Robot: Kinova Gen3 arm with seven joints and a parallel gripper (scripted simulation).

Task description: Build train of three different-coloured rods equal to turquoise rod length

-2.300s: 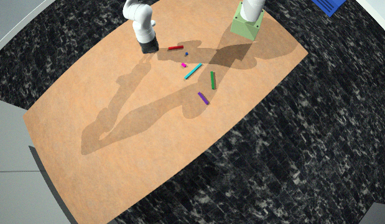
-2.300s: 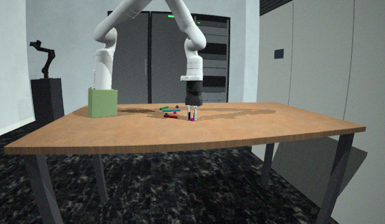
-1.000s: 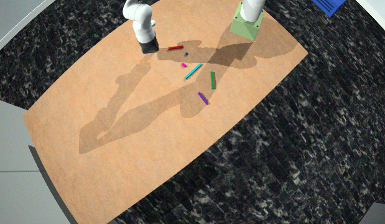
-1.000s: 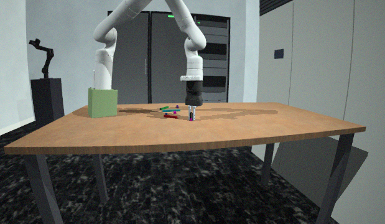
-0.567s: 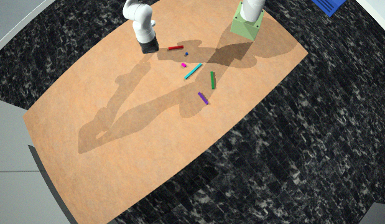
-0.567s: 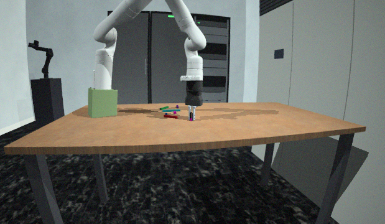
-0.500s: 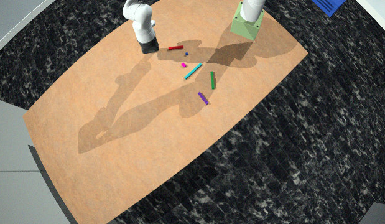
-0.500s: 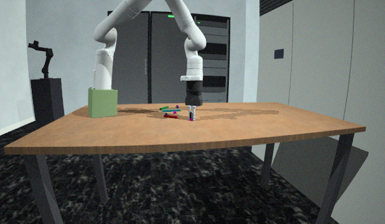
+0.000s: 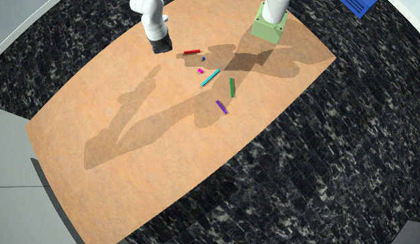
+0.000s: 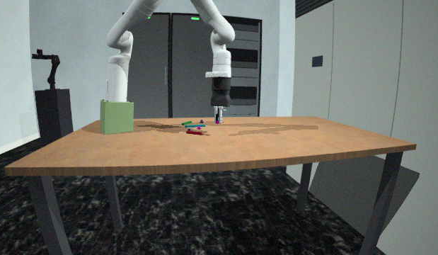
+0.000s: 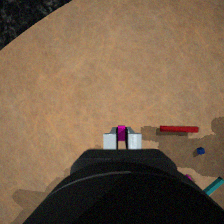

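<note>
My gripper is now 120 mm past the blue rod, 110 mm to the right of it and 70 mm above it. The rest, counted from my hand: turquoise rod (80 mm behind, 200 mm to the left, 70 mm below); then red rod (100 mm behind, 50 mm to the left, 70 mm below); then green rod (120 mm behind, 280 mm to the left, 70 mm below).
</note>
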